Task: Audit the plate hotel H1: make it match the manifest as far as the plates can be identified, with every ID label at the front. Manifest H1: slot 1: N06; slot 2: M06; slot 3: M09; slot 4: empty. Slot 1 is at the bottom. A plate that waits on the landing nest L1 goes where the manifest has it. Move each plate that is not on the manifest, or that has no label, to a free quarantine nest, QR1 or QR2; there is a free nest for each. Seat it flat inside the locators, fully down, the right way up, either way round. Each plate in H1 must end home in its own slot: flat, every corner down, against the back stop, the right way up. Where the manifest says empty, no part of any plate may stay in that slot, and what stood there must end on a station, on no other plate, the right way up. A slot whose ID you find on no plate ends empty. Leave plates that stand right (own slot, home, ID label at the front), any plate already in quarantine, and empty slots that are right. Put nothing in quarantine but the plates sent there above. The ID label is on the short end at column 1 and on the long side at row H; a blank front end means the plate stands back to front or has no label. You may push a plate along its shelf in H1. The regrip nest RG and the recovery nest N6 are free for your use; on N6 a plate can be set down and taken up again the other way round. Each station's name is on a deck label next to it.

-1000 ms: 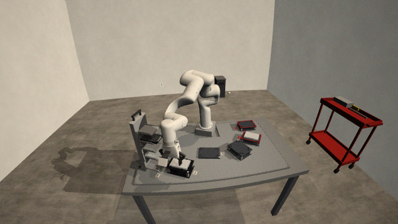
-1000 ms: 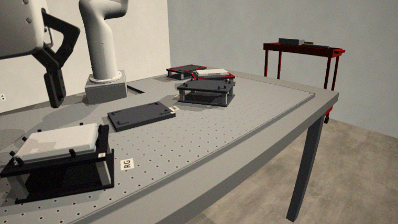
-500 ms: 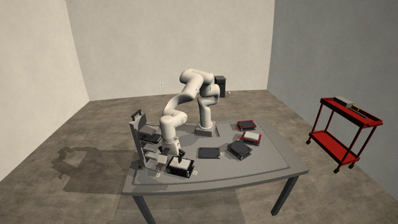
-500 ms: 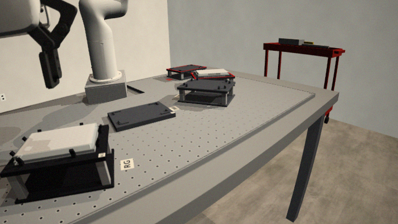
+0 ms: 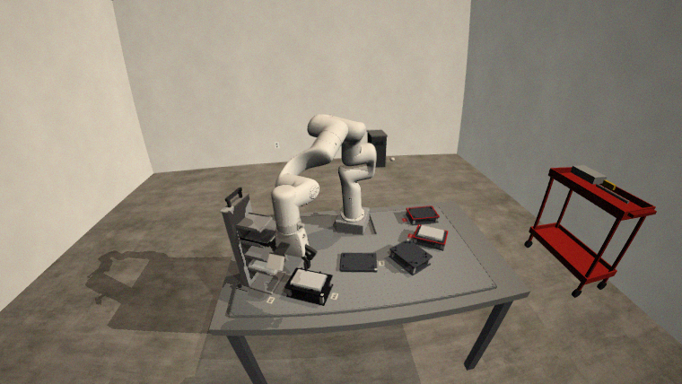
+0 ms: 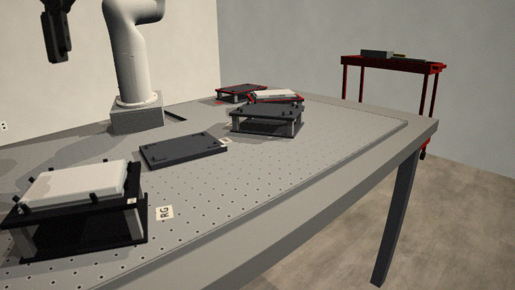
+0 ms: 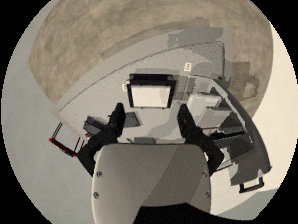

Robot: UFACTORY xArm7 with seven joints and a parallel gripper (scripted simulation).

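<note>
Right now my hand is 17 cm above the black regrip nest RG, 8 cm past it and 4 cm to the right of it. From my hand the other things lie so: dark plate: 16 cm behind, 13 cm to the right, 2 cm above; plate hotel H1: 20 cm to the right, 19 cm behind, 4 cm below; RG label: 23 cm below, 13 cm to the left, 3 cm behind.
</note>
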